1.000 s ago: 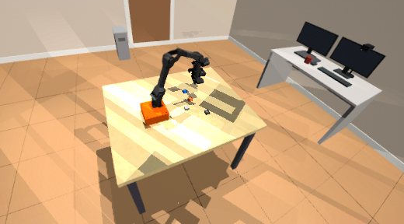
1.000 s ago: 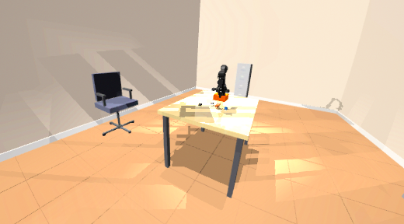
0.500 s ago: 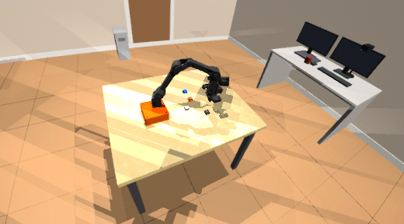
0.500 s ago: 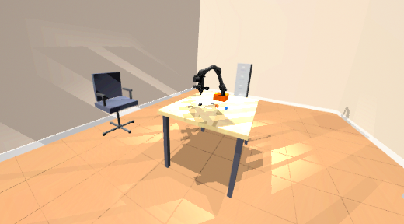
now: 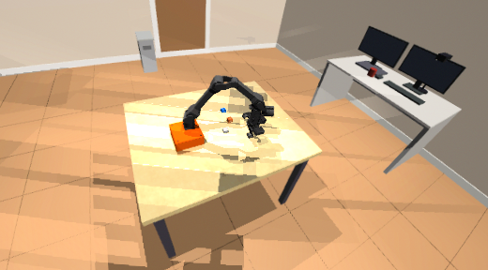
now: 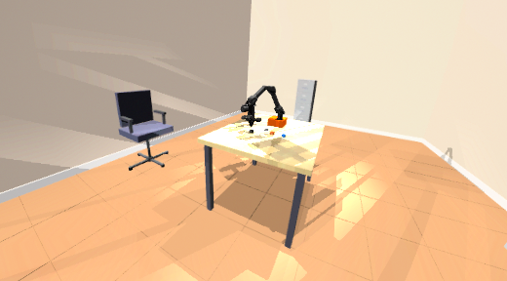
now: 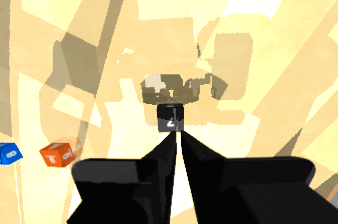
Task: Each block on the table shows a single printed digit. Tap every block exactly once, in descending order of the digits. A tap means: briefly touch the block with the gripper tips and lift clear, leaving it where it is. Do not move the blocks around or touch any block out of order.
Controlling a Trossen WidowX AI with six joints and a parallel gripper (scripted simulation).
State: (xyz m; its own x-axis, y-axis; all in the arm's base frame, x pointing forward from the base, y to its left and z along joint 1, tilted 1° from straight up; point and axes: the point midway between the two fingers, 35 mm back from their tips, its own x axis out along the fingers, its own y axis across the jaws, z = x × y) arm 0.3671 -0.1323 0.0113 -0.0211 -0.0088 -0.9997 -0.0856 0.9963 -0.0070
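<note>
My gripper tip is 3 cm above the black block and 1 cm to the right of it. Also, from my gripper tip: orange block: 19 cm to the left, 7 cm behind, 3 cm below; grey block: 14 cm behind, 10 cm to the left, 3 cm below; blue block: 30 cm to the left, 8 cm behind, 3 cm below.
</note>
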